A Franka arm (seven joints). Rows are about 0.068 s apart.
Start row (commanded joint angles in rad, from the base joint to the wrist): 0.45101, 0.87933, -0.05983, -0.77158, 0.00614, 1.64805, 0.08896
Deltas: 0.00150, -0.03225, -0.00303, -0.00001, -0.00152, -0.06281, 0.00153; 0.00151, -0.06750, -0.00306, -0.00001, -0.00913, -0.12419, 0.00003; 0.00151, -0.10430, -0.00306, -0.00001, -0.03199, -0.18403, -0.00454; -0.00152, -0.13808, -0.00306, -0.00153, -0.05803, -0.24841, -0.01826; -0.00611, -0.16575, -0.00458, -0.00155, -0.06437, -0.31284, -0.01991; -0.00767, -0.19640, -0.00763, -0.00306, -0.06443, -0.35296, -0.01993; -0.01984, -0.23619, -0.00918, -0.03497, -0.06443, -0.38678, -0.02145; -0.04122, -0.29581, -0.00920, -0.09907, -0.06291, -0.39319, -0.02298; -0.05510, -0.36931, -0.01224, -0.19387, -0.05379, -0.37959, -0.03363; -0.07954, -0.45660, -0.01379, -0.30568, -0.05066, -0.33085, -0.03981; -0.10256, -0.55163, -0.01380, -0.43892, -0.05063, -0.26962, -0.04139
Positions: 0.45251, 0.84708, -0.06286, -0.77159, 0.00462, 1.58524, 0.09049; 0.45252, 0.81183, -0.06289, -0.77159, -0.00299, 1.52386, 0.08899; 0.45252, 0.77503, -0.06289, -0.77159, -0.02585, 1.46402, 0.08442; 0.44949, 0.74125, -0.06289, -0.77311, -0.05189, 1.39964, 0.07070; 0.44490, 0.71358, -0.06441, -0.77313, -0.05823, 1.33521, 0.06905; 0.44334, 0.68293, -0.06746, -0.77464, -0.05829, 1.29509, 0.06903; 0.43117, 0.64314, -0.06901, -0.80655, -0.05829, 1.26127, 0.06751; 0.40979, 0.58352, -0.06903, -0.87065, -0.05677, 1.25486, 0.06598; 0.39591, 0.51002, -0.07207, -0.96545, -0.04765, 1.26846, 0.05533; 0.37147, 0.42273, -0.07362, -1.07726, -0.04452, 1.31720, 0.04915; 0.34845, 0.32770, -0.07363, -1.21050, -0.04449, 1.37843, 0.04757
